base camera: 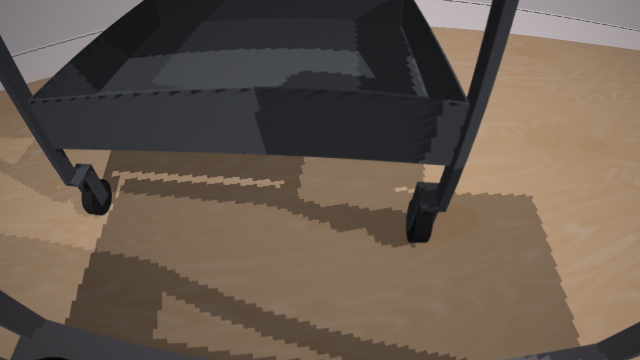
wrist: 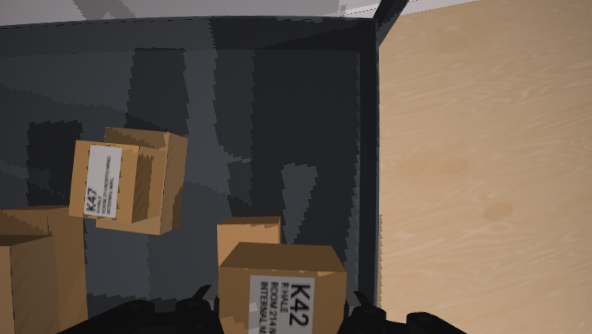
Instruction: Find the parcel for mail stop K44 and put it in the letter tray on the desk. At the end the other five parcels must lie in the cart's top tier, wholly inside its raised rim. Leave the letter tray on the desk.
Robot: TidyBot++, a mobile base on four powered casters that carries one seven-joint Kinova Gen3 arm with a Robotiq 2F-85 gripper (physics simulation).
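Frame: origin at the arm's base, x ahead, y left, z up, level; metres.
Seen in the pictures: gripper, fingertip midpoint: (wrist: 282,298).
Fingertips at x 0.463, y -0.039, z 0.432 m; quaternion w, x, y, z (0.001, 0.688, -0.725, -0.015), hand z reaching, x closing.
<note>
Offsets run from my fingertips to a thing's top centre. "spot": to the spot under its first point. Level surfaces: height alone.
My gripper (wrist: 282,298) is shut on the parcel labelled K42 @[spot: dy -0.001, dx +0.016, dz +0.035 m] (wrist: 282,292) and holds it above the cart's top tier @[dz -0.166 m] (wrist: 305,100). Below and partly behind it, a smaller parcel @[dy +0.032, dx -0.044, dz -0.114 m] (wrist: 250,235) lies in the tier, its label hidden. To the left, the parcel labelled K47 @[dy +0.133, dx +0.058, dz -0.066 m] (wrist: 104,180) rests on top of another parcel @[dy +0.137, dx +0.058, dz -0.116 m] (wrist: 172,185) whose label is covered. At the lower left edge, larger parcel shapes @[dy +0.243, dx -0.034, dz -0.114 m] (wrist: 67,260) show in part, with no readable label. No K44 label is readable. The letter tray and desk do not show.
The tier's raised right rim @[spot: dy -0.072, dx +0.083, dz -0.123 m] (wrist: 369,150) runs beside the wooden floor @[dz -0.828 m] (wrist: 485,150). In the base camera view, the cart's lower tier @[spot: dy +0.201, dx -0.132, dz -0.660 m] (base camera: 150,120) stands ahead between its upright posts @[spot: dy -0.071, dx -0.147, dz -0.603 m] (base camera: 482,85), with casters @[spot: dy -0.062, dx -0.132, dz -0.780 m] (base camera: 420,215) beneath. A pale wall (base camera: 575,30) is behind.
</note>
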